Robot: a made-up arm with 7 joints.
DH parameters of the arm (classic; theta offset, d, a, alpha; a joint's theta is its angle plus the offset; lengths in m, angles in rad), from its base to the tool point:
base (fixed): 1.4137 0 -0.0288 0
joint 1: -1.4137 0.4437 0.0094 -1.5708
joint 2: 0 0.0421 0.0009 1.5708
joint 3: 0 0.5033 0.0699 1.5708
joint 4: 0 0.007 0.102 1.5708
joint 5: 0 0.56 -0.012 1.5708
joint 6: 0 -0.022 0.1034 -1.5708
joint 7: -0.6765 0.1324 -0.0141 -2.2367
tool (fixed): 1.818 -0.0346 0 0
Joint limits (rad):
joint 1: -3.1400..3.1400
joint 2: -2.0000..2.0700
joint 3: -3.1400..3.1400
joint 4: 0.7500..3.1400
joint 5: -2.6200..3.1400
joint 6: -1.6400..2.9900
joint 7: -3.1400..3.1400
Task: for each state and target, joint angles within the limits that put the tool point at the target. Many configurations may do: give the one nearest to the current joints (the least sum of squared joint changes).
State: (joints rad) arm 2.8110 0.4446 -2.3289 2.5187 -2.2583 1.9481 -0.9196
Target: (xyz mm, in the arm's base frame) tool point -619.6 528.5 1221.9
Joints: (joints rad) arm 2.4947 1.0035 -2.1788 2.4737 -2.3429 1.9924 -0.9208
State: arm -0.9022 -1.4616 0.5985 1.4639 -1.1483 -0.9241 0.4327
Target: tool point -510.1 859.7 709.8
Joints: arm -0.5682 -1.7346 0.5943 1.8788 -1.0369 -0.8641 0.4172
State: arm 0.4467 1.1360 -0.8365 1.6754 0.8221 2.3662 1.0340
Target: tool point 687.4 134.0 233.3
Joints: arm 0.6043 1.0543 -0.7638 1.5380 0.7874 2.4566 1.0263
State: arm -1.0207 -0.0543 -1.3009 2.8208 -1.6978 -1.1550 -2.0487
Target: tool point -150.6 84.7 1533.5
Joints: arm -1.0052 -0.3467 -1.3554 2.7738 -1.6524 -0.9120 -2.0149
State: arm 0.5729 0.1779 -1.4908 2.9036 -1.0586 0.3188 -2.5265
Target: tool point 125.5 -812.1 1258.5
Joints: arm 0.7610 -0.3680 -1.7358 1.9507 -1.0286 0.5019 -2.5176
